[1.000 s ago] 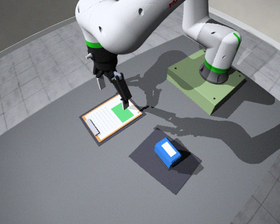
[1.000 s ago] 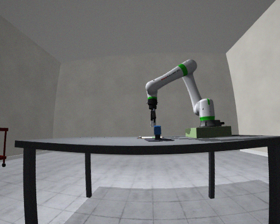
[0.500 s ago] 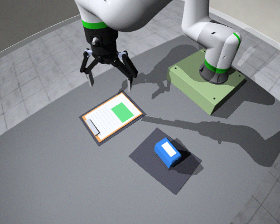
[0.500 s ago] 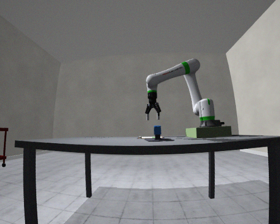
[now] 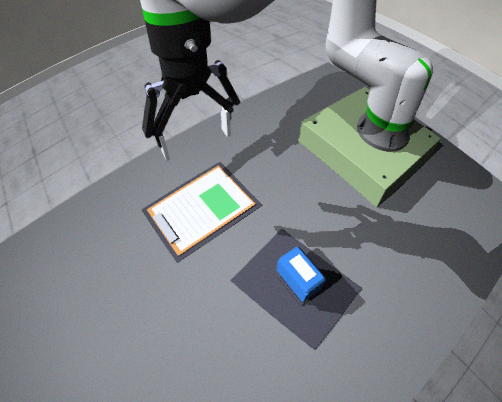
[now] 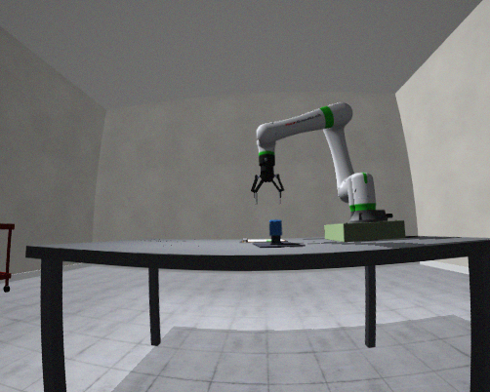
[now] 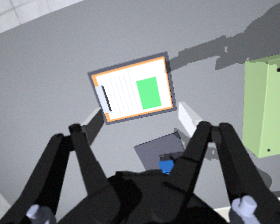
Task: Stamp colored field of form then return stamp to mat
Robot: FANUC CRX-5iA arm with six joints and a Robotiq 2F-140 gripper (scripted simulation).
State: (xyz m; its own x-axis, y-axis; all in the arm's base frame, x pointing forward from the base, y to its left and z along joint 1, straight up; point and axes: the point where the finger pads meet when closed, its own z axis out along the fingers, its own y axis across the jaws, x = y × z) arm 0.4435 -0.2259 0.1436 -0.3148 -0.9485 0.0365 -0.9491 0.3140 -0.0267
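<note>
Right now the blue stamp is 300 mm to the left of my hand, 170 mm below it and 30 mm ahead of it. Round my hand: dark mat 300 mm to the left, 220 mm below, 30 mm ahead.
</note>
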